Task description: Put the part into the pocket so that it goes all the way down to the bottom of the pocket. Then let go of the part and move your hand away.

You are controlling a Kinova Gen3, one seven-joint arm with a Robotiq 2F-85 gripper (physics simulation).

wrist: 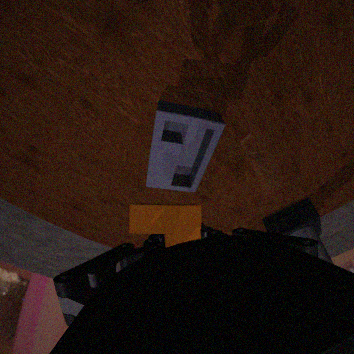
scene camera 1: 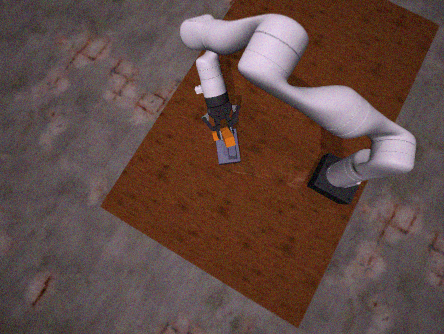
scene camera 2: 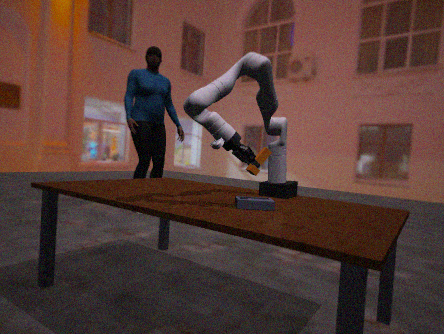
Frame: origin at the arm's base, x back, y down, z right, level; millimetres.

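Seen in the pictures: gripper, fingertip midpoint: (wrist: 180,235) (scene camera 2: 257,167); arm's base, link origin: (wrist: 299,235) (scene camera 1: 338,175) (scene camera 2: 276,182).
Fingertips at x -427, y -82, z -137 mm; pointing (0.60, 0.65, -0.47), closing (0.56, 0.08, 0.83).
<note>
Offsets run from my fingertips to a thing's middle. Level surfaces: height alone.
The orange part @(dx -7, dy -27, dz -14 mm) (scene camera 1: 229,140) (scene camera 2: 263,154) (wrist: 165,219) is held tilted in the air, with pieces of it showing on both sides of the fingers. My gripper (scene camera 1: 223,131) (scene camera 2: 256,163) (wrist: 180,235) is shut on it and also leans. The blue-grey block with the pocket @(dx +4, dy +135, dz +5 mm) (scene camera 1: 221,156) (scene camera 2: 257,204) (wrist: 153,165) lies flat on the table. In scene camera 2 a clear gap separates the part from the block below. In scene camera 1 the part overlaps the block and hides some of it. In the wrist view the block shows beyond the part; shadows make the pocket's outline hard to read.
The brown table @(dy +154 mm) (scene camera 1: 200,210) (scene camera 2: 150,192) (wrist: 65,125) carries the block and the arm's black base (scene camera 1: 325,182) (scene camera 2: 278,190). The arm reaches over the table from this base. A person in a blue top (scene camera 2: 149,95) stands behind the table.
</note>
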